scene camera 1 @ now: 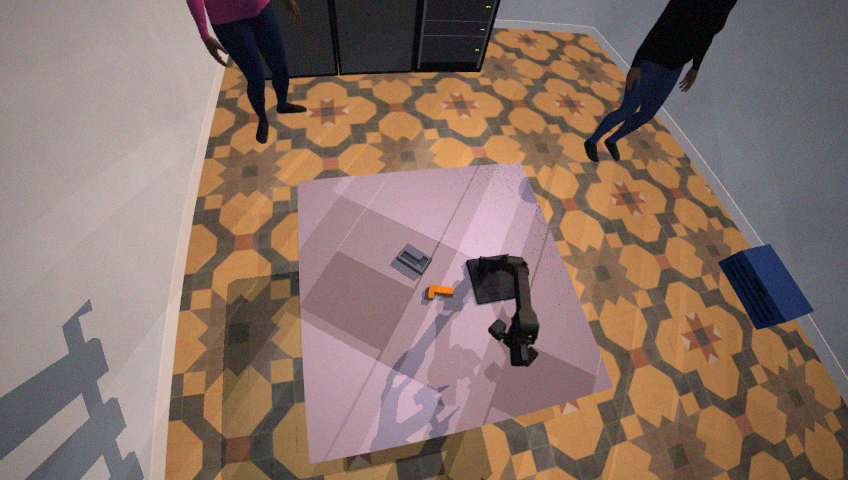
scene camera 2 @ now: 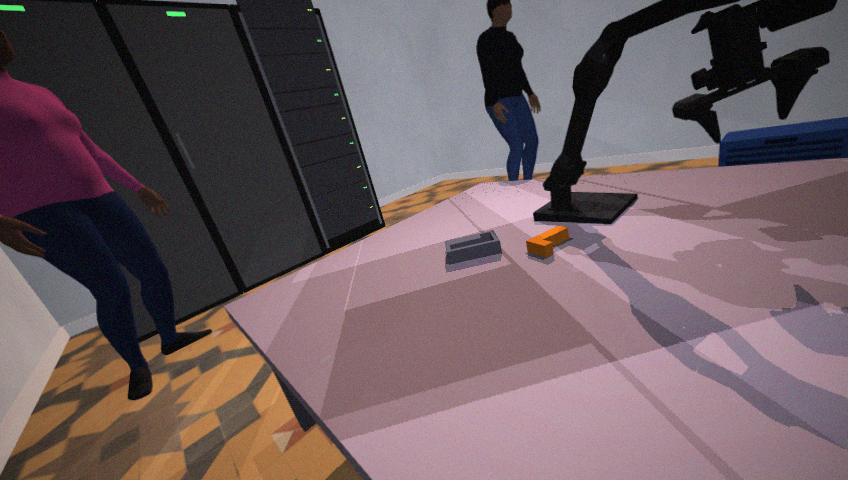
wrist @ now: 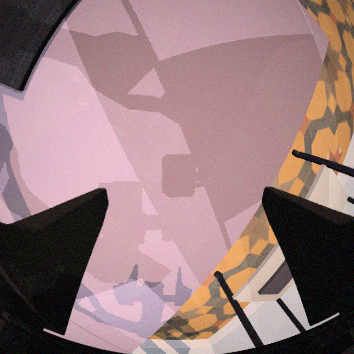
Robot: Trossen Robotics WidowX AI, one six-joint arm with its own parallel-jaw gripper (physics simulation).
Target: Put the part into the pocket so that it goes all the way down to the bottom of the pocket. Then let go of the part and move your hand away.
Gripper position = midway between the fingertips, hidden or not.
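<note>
The gripper [scene camera 2: 749, 131], visible also in the wrist view [wrist: 186, 195], is open and holds nothing. On the table rests an orange L-shaped block [scene camera 2: 542, 244]; in the wrist view the block is out of frame.
</note>
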